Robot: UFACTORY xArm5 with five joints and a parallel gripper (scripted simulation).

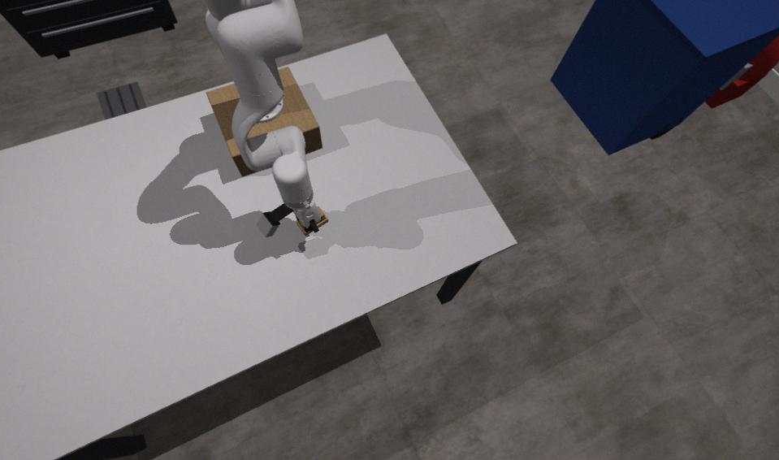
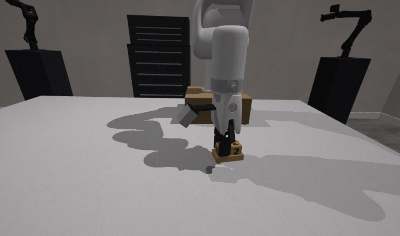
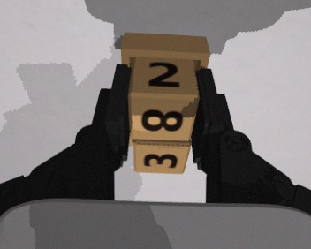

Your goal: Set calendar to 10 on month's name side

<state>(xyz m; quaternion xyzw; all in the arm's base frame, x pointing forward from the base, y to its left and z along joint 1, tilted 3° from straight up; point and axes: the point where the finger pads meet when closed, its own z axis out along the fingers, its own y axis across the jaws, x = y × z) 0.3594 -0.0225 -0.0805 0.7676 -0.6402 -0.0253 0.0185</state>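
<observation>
My hand is 30 mm above the wooden calendar tray and 20 mm to the right of it.
</observation>
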